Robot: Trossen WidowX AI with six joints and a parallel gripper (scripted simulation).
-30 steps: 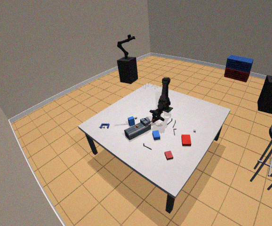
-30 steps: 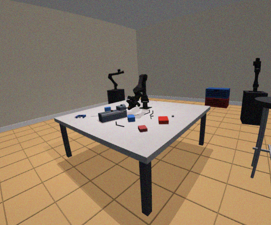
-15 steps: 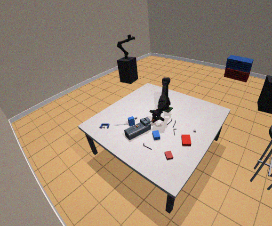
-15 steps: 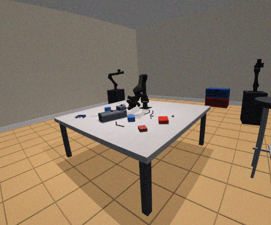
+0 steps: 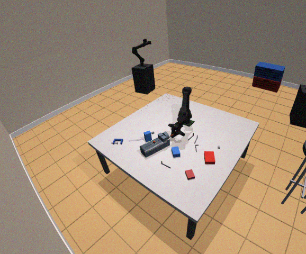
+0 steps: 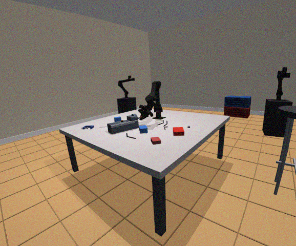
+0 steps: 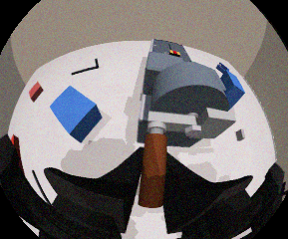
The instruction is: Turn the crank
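The brown crank handle lies 2 cm behind my gripper tip, 1 cm to the left of it and 2 cm above it. From my gripper tip the other things lie so: red pointer: 14 cm ahead, 10 cm to the right, 2 cm above.
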